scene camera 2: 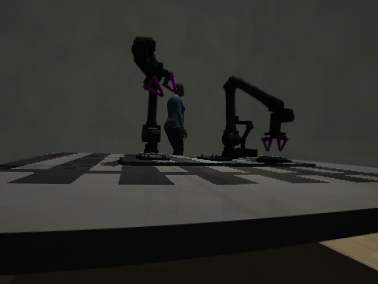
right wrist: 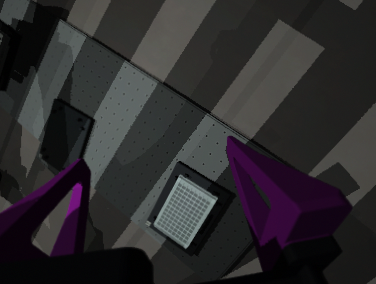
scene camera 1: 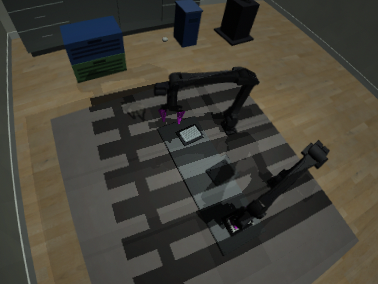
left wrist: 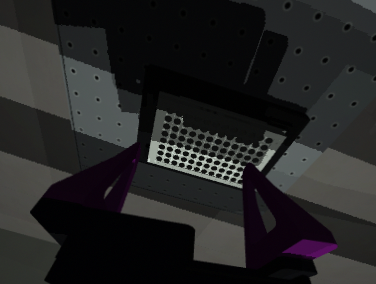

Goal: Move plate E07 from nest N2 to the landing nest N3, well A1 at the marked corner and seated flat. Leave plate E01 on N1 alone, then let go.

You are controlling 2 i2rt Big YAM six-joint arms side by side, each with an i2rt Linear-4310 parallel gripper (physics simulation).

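A pale well plate [left wrist: 215, 157] lies in a black nest [left wrist: 225, 101] beneath my left gripper [scene camera 1: 243, 225] [scene camera 2: 275, 150] [left wrist: 193, 154]. That gripper is open and empty, its tips a little above the nest; in the left wrist view the plate looks turned relative to the fingers. Another white plate [scene camera 1: 190, 134] [right wrist: 185, 211] sits in a second black nest [right wrist: 220, 210]. My right gripper [scene camera 1: 172, 122] [scene camera 2: 169, 93] [right wrist: 157, 153] is open and empty, high above the board. A bare black nest [scene camera 1: 220, 171] [right wrist: 67, 132] lies between the two plates. Labels and the marked corner are not readable.
The nests stand on a perforated board [left wrist: 85, 100] [right wrist: 135, 85] with strong shadow stripes. The left arm's shadow darkens its plate. A person [scene camera 2: 175, 117] stands behind the table. Blue and green drawers [scene camera 1: 95, 47] and a blue bin [scene camera 1: 187, 24] stand on the floor beyond.
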